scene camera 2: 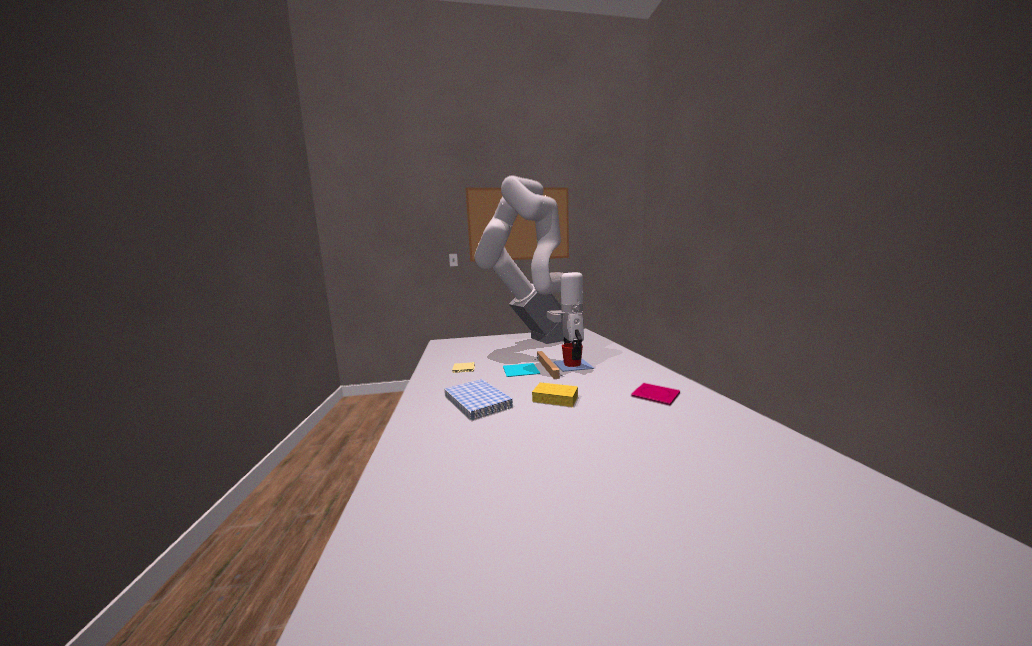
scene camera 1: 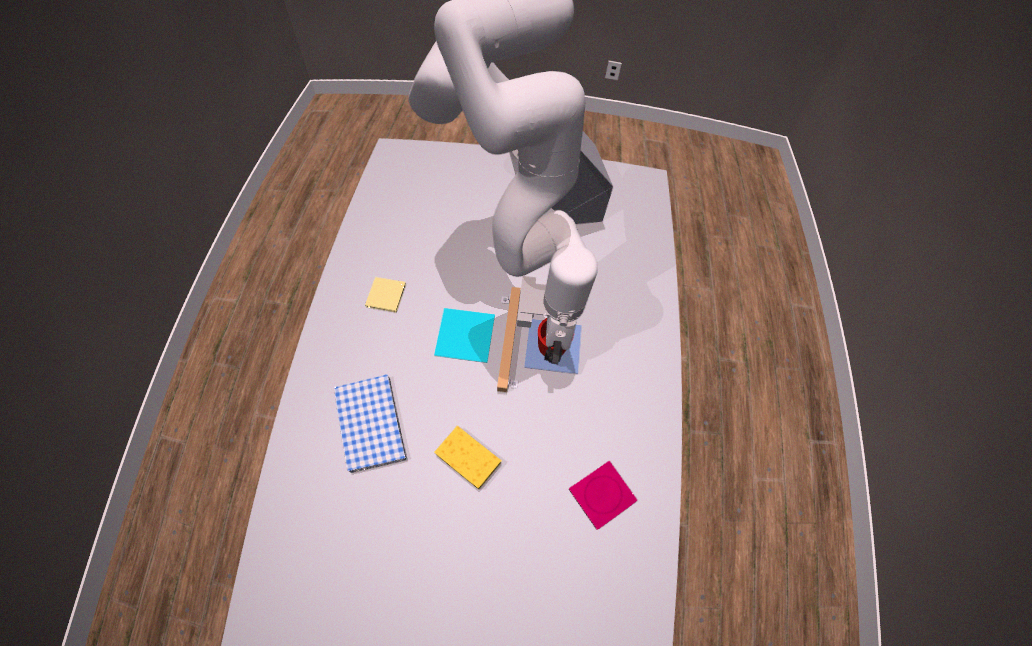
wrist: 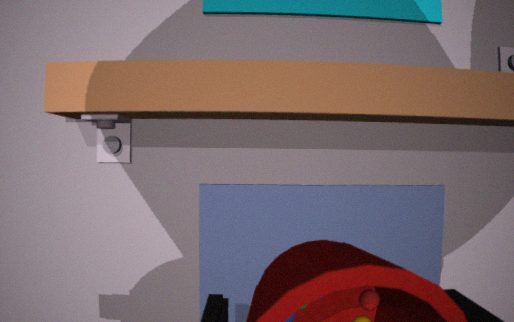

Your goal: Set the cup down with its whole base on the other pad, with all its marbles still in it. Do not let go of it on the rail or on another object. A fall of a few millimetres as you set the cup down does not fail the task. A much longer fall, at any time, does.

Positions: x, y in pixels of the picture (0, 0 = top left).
Scene:
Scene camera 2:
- gripper: 572, 356
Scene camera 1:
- gripper: 553, 340
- wooden rail: 502, 386
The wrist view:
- red cup: 302, 274
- wooden rail: 177, 88

